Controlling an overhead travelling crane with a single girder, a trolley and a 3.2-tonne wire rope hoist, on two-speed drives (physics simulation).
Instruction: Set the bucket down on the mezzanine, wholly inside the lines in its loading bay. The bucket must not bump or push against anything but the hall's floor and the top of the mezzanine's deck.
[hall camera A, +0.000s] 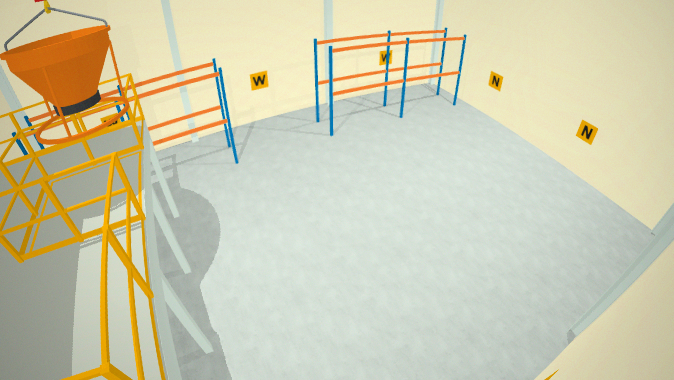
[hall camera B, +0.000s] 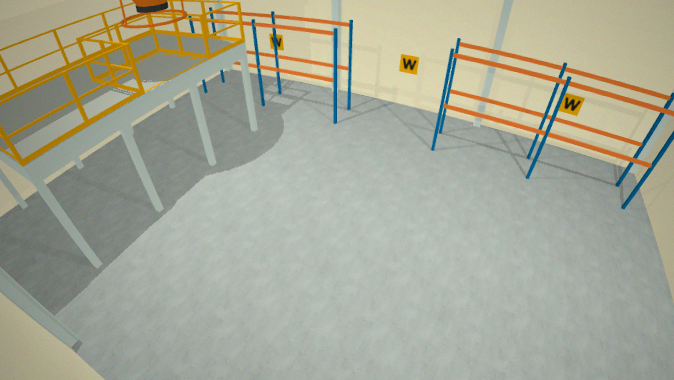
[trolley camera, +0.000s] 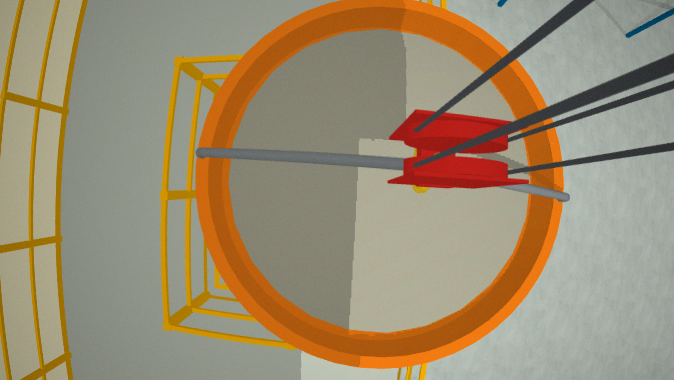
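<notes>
The orange bucket (hall camera A: 62, 67) (hall camera B: 150, 2) (trolley camera: 380, 350) hangs by its grey bail from my yellow hook (hall camera A: 47, 7) (trolley camera: 421, 189), which sits under the red hook block (trolley camera: 455, 172). The hook is shut on the bail. The bucket's foot ring (hall camera A: 82, 139) (hall camera B: 154, 23) is above the mezzanine (hall camera A: 35, 300) (hall camera B: 165, 65) (trolley camera: 115, 200), in the air; its exact height is hard to tell. A yellow bay line (trolley camera: 217, 272) shows at the lower left of the bucket in the trolley view. The bucket hides most of the bay there.
A yellow inner railing (hall camera A: 62, 242) (hall camera B: 137, 72) (trolley camera: 163, 250) stands close by the bay. Its left side shows beyond the bucket rim in the trolley view. The outer railing (hall camera B: 55, 31) (trolley camera: 60, 175) runs along the deck's far side. Blue and orange racks (hall camera A: 331, 90) (hall camera B: 335, 75) stand along the W wall.
</notes>
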